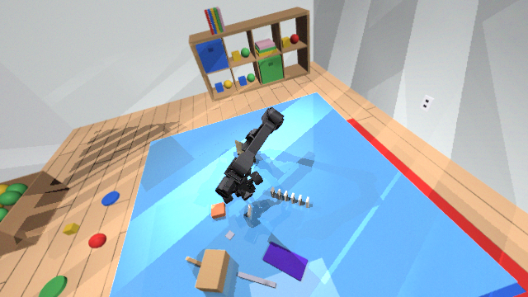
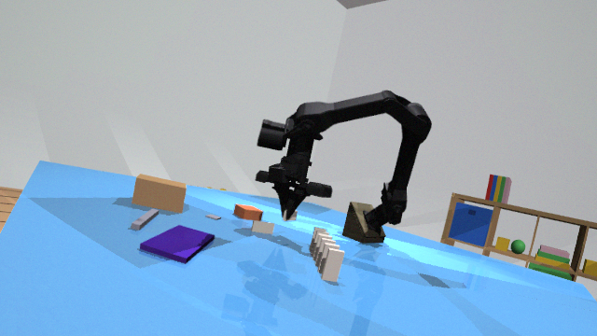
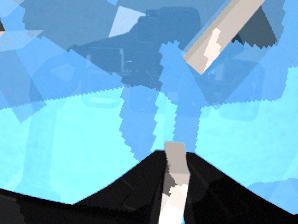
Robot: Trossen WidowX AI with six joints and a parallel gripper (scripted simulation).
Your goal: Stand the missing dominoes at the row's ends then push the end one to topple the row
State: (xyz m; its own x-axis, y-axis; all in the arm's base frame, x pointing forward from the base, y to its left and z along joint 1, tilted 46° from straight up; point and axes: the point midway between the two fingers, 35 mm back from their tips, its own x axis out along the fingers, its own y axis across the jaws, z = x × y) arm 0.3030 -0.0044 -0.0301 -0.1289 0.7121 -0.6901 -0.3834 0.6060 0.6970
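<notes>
Now: the orange block 20 mm ahead of my gripper tip, 140 mm to the right of it and 20 mm below it. Round my gripper tip: tan box 280 mm ahead, 140 mm to the right, 10 mm below; then purple slab 280 mm ahead, 120 mm to the left, 30 mm below; then small grey tile 150 mm ahead, 90 mm to the right, 40 mm below.
</notes>
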